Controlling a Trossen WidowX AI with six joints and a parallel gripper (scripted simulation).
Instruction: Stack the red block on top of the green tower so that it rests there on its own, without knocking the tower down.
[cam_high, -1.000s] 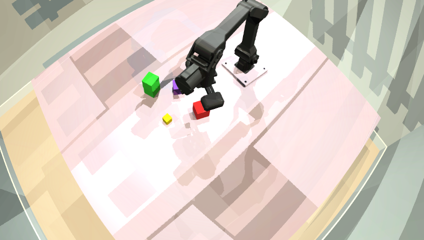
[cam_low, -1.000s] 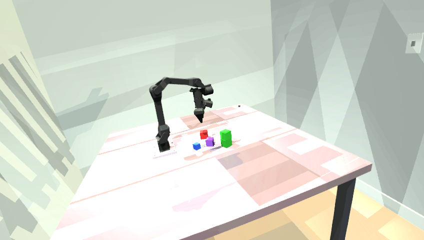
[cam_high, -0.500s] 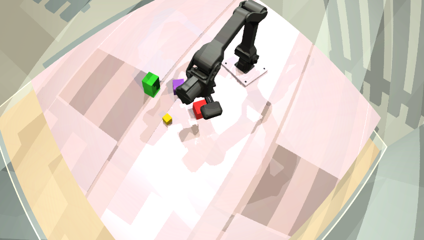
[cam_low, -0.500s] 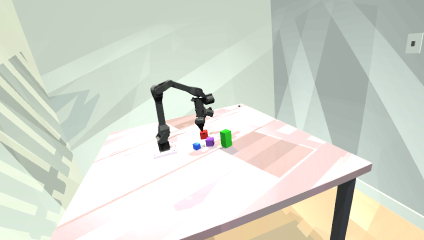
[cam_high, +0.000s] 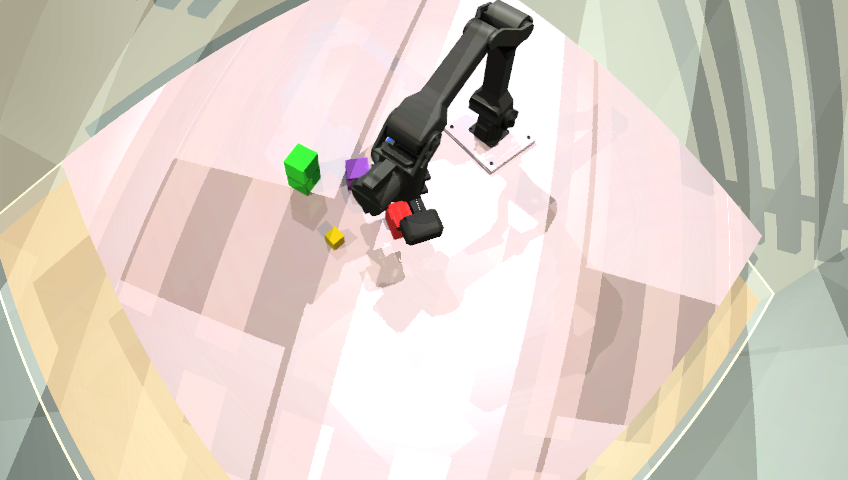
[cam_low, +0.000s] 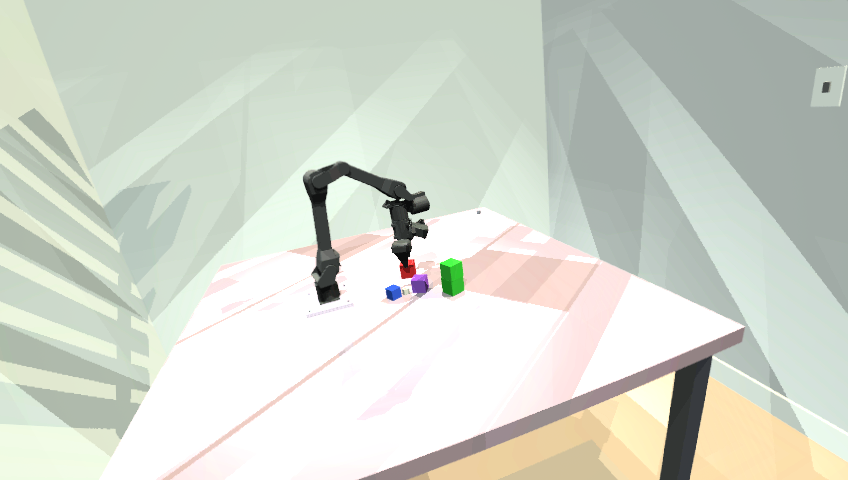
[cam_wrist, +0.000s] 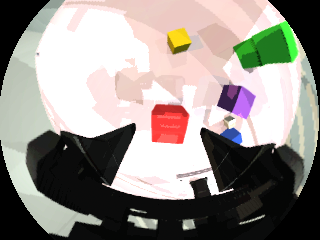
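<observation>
Right now the red block is 2 cm below my gripper tip. From my gripper tip the other things lie so: small yellow block (11 cm ahead, 6 cm to the right, 4 cm below); then purple block (1 cm behind, 13 cm to the right, 3 cm below); then blue block (10 cm behind, 12 cm to the right, 3 cm below).
</observation>
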